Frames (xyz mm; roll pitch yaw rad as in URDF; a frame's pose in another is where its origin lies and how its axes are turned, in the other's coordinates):
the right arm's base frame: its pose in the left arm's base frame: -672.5 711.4 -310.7 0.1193 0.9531 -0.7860
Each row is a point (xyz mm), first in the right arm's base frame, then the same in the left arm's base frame.
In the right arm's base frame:
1: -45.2 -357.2 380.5
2: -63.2 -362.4 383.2
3: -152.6 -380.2 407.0
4: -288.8 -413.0 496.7
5: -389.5 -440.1 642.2
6: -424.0 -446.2 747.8
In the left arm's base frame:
1: -780.8 253.9 -79.7
2: -790.9 256.2 -63.8
3: -829.6 265.9 21.5
4: -866.9 242.1 181.9
5: -858.0 170.6 345.8
6: -825.3 111.5 434.2

